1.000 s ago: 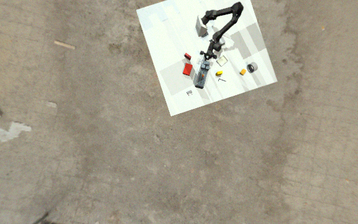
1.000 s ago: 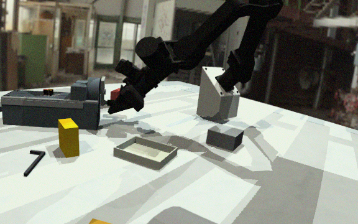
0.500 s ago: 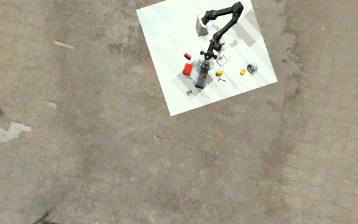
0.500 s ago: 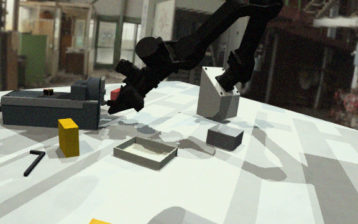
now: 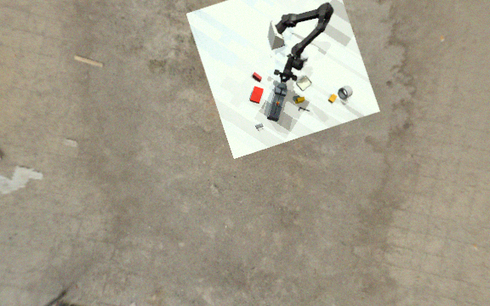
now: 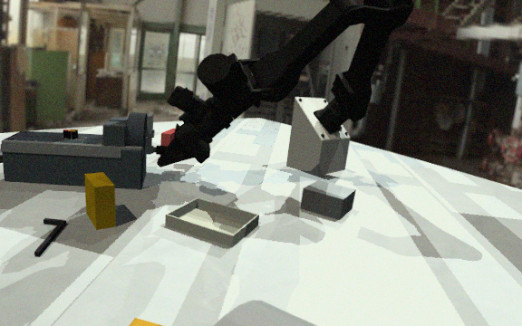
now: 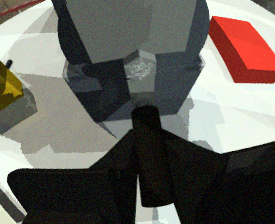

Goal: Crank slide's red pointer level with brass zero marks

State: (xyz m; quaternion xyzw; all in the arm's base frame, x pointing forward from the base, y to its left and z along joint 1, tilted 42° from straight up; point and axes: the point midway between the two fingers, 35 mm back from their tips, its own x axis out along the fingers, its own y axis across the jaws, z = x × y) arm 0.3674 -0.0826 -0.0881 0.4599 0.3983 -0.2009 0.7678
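Right now my gripper tip is 3 cm below the dark crank handle, 1 cm to the right of it and 1 cm past it. From my gripper tip the other things lie so: red pointer 13 cm ahead, 11 cm to the right, 5 cm above; then shallow grey tray 19 cm to the left, 6 cm ahead, 3 cm below; then yellow block 17 cm ahead, 9 cm to the left.
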